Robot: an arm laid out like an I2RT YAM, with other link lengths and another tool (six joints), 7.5 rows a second.
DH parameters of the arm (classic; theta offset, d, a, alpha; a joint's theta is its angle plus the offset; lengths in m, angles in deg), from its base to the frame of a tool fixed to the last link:
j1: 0 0.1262 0.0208 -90
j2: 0 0 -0.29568 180
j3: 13.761 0 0.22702 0
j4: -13.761 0.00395 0.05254 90
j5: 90 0.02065 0 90
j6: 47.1 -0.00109 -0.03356 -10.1
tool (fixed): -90 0.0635 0 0
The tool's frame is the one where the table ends.
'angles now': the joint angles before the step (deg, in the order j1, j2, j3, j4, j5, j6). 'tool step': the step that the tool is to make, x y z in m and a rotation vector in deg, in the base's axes. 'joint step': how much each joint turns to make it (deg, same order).
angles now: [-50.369 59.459 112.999 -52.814 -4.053 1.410]
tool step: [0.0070 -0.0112 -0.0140 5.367 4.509 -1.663]
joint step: [-0.036 1.207 -0.924 -4.877 1.626 0.027]
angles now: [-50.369 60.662 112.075 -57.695 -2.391 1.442]
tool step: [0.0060 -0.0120 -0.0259 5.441 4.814 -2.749]
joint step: [-0.072 -0.864 -6.056 -2.066 2.676 0.222]
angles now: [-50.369 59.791 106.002 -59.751 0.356 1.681]
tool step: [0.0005 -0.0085 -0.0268 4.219 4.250 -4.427]
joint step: [0.014 -1.776 -6.643 -1.127 4.420 0.707]
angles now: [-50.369 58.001 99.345 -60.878 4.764 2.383]
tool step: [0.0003 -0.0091 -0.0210 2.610 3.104 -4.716]
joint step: [0.025 -1.092 -5.310 0.092 4.674 1.079]
